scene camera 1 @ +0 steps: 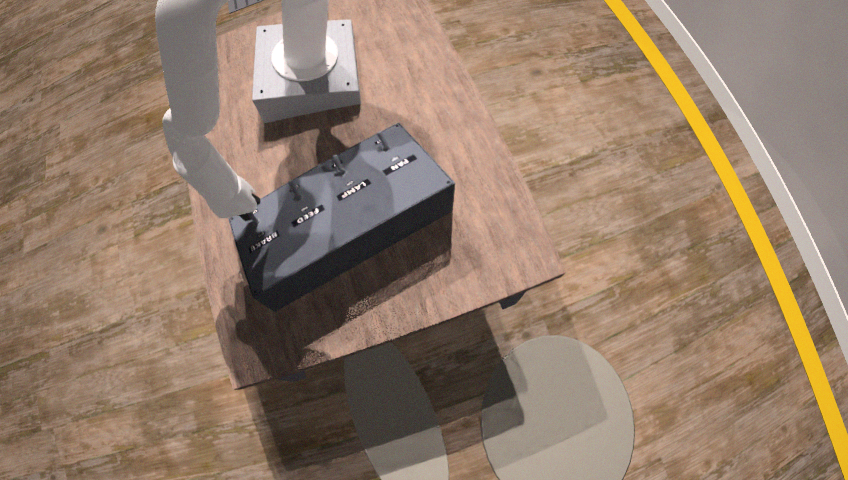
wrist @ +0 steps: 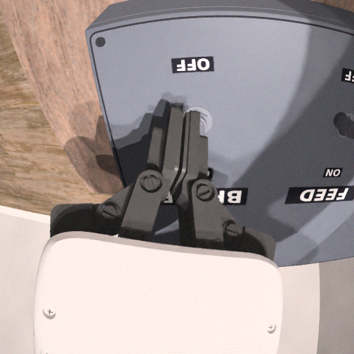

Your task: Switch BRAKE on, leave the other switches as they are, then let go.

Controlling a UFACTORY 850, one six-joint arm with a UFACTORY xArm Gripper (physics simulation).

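The dark switch box (scene camera 1: 368,217) (wrist: 265,75) stands on the table. The BRAKE label (scene camera 1: 263,241) (wrist: 234,196) is at its left end in the scene view. My gripper (scene camera 1: 254,217) (wrist: 179,124) is shut and empty, with its fingertips at the BRAKE switch. The round collar of the BRAKE switch (wrist: 205,118) shows beside the right fingertip in the wrist view; its lever is hidden, so I cannot tell which way it leans. The OFF label (wrist: 193,64) lies beyond the fingertips. The fingers cover part of the BRAKE label.
The FEED switch (scene camera 1: 295,190) (wrist: 345,125) is beside the BRAKE switch. The LAMP switch (scene camera 1: 338,165) and the switch at the far end (scene camera 1: 381,143) follow along the box. The robot's base plate (scene camera 1: 270,68) is behind the box on the wooden table (scene camera 1: 487,237).
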